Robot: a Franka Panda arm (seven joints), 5 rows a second.
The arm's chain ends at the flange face. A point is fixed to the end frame.
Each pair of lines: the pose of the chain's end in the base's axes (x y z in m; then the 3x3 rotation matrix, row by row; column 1 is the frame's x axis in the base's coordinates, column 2 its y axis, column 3 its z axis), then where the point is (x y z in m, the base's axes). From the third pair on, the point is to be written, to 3 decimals.
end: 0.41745 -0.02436 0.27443; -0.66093 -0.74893 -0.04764; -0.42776 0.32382 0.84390; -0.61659 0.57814 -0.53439
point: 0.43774 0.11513 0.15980
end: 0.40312 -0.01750 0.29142; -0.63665 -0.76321 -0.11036; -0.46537 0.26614 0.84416; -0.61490 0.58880 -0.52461
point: 0.41271 0.12422 0.17814
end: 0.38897 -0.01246 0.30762; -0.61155 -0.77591 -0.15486; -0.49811 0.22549 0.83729; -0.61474 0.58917 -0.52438
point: 0.391 0.130 0.194
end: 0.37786 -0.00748 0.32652; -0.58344 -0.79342 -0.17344; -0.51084 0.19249 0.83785; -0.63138 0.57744 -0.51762
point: 0.377 0.136 0.215
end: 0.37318 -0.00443 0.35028; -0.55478 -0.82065 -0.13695; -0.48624 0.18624 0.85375; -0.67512 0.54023 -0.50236
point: 0.380 0.142 0.243
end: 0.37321 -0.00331 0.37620; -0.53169 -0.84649 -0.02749; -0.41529 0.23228 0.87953; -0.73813 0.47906 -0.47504
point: 0.400 0.146 0.276
